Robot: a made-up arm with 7 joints.
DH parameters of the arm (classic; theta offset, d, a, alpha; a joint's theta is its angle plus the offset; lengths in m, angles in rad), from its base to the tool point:
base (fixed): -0.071 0 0 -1.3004
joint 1: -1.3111 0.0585 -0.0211 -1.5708
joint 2: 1.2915 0 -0.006 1.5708
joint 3: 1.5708 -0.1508 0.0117 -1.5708
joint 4: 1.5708 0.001 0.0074 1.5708
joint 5: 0 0.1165 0 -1.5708
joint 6: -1.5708 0 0.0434 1.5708
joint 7: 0 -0.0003 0 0
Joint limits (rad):
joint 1: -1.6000..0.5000
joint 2: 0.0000..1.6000
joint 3: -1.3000..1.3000
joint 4: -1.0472..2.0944
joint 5: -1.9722..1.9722
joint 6: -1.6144..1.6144
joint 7: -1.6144..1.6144
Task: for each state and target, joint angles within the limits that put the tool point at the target. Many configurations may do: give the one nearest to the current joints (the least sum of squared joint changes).
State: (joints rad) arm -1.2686 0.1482 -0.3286 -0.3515 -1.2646 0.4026 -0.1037
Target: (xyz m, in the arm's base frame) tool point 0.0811 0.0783 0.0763
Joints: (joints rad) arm -1.1891 0.4181 0.2676 -1.0472 -1.0498 -0.2780 -0.1037
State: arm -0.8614 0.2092 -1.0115 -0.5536 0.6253 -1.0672 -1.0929
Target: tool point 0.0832 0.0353 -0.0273
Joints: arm -0.7887 0.7331 -0.6100 -0.8446 0.3564 -1.3513 -1.0929
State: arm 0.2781 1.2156 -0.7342 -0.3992 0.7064 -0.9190 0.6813
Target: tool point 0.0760 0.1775 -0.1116
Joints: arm 0.2109 1.6000 -0.3549 -0.1583 0.6659 -1.0717 0.6813
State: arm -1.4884 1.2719 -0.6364 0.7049 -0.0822 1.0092 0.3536
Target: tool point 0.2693 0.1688 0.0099
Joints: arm -1.3286 1.1019 -0.7354 0.3774 -0.1282 1.0777 0.3536
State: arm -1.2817 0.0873 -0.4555 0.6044 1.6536 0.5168 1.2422
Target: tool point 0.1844 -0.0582 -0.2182
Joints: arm -0.8548 0.0000 -1.1659 0.9292 1.6398 0.0852 1.2422
